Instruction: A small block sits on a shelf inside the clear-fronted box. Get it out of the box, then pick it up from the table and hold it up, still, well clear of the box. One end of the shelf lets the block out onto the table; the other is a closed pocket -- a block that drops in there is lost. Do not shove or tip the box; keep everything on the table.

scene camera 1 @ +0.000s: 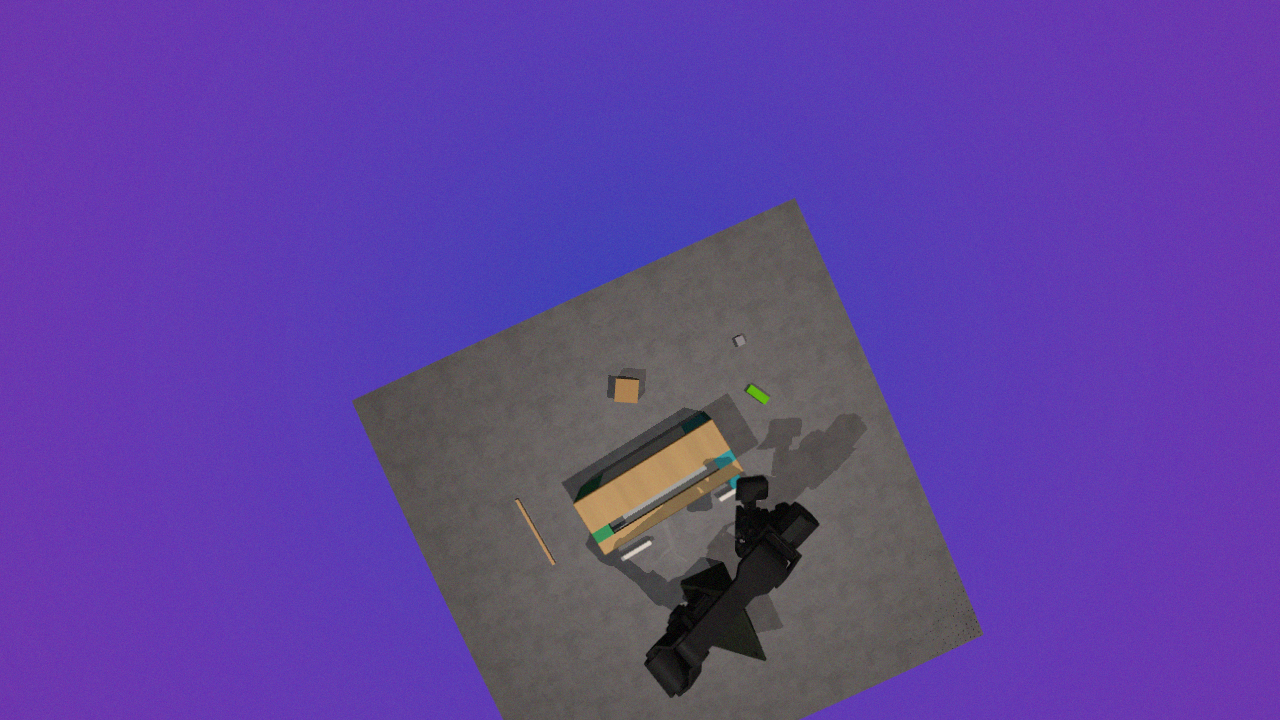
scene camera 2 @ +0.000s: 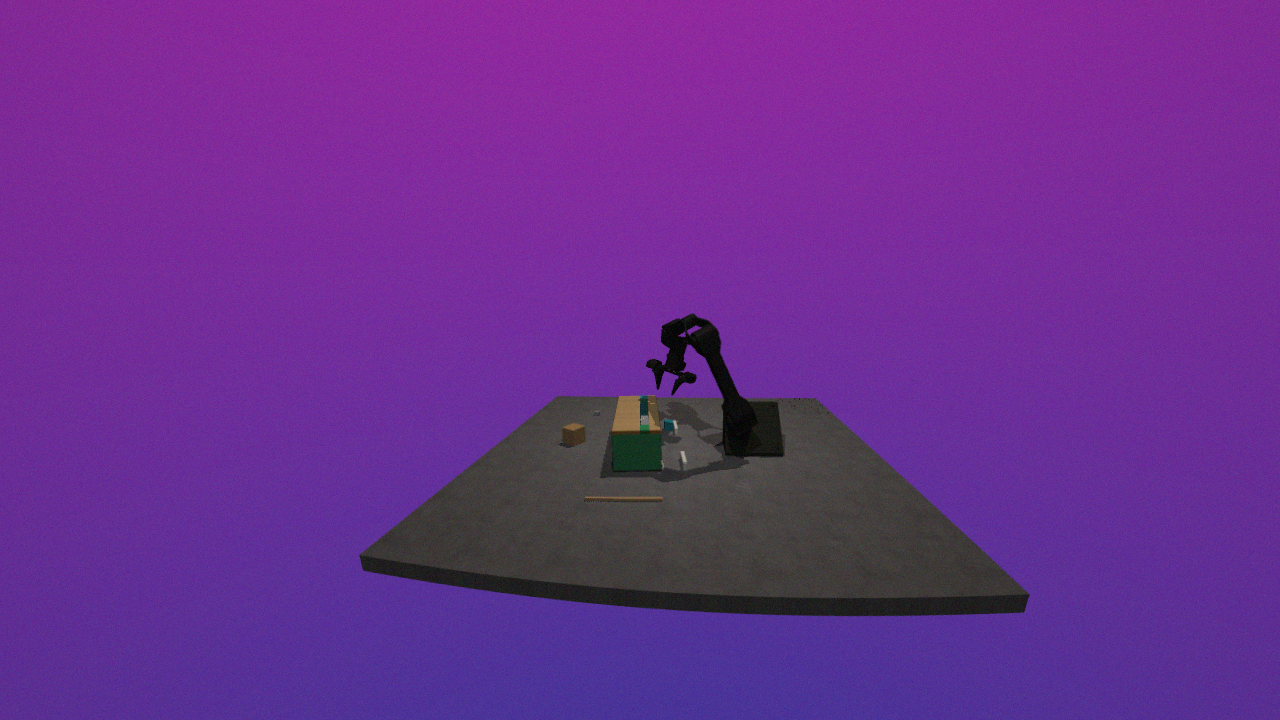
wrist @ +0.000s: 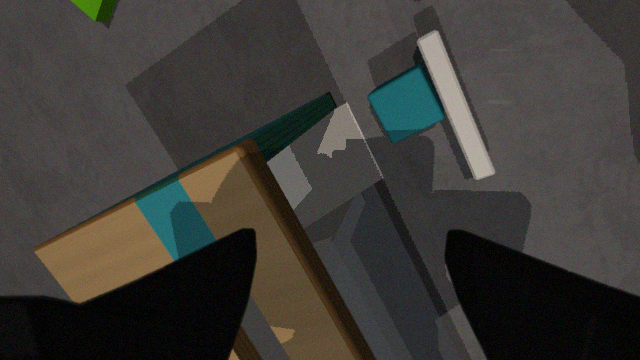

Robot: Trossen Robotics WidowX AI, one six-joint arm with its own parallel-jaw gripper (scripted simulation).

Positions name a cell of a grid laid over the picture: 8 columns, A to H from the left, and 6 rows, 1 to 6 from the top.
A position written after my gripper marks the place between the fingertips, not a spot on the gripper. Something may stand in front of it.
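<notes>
Here is a teal block (wrist: F2). As for my own gripper (scene camera 1: E5), I find it in scene camera 2 (scene camera 2: E4) as well, and the wrist view shows the gripper too (wrist: E5).
</notes>
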